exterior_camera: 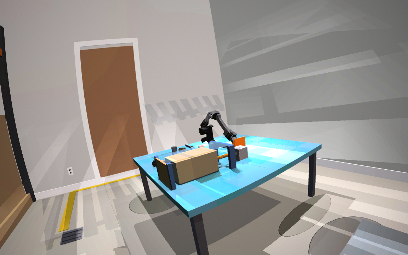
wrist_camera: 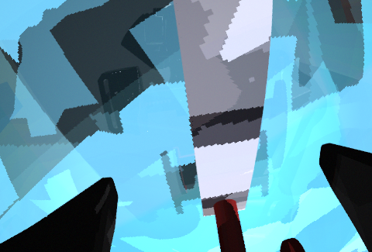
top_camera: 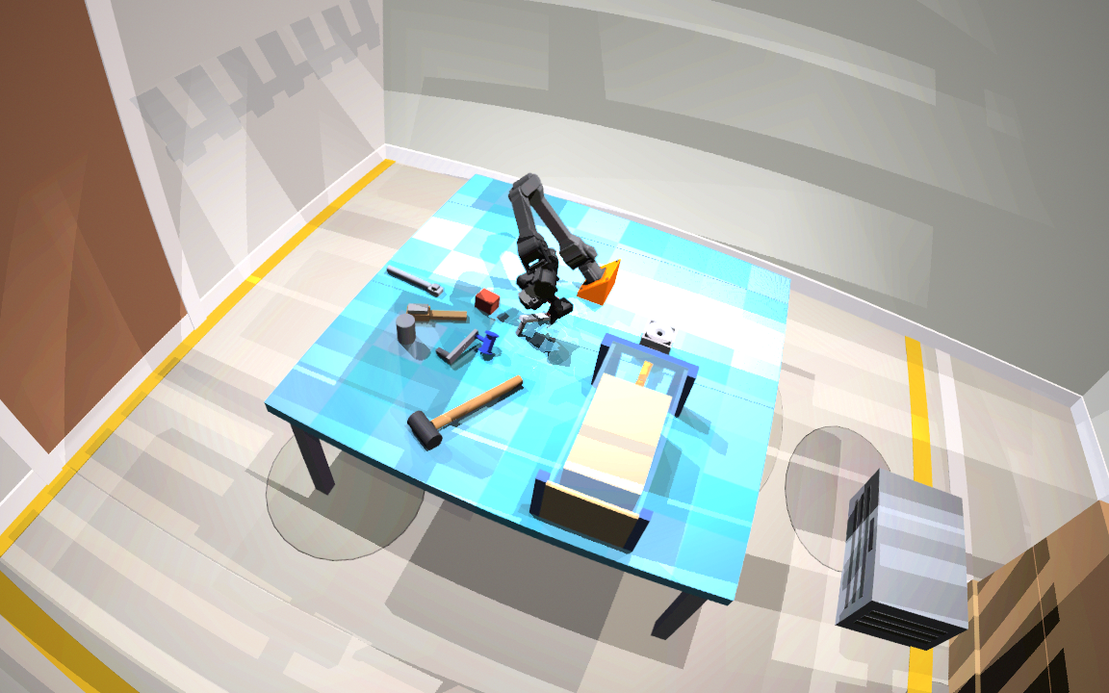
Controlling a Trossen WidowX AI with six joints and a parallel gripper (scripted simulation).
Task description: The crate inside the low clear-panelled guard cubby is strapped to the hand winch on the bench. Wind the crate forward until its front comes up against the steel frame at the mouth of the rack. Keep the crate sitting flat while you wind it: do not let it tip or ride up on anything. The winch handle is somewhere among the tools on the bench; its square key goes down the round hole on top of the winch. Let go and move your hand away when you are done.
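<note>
The winch handle is right at my gripper tip. Also, from my gripper tip: red knob: 4 cm behind, 2 cm to the left, 1 cm above; then brush: 11 cm ahead, 30 cm to the right, 1 cm below; then blue-ended crank: 19 cm ahead, 15 cm to the right, 1 cm below.
</note>
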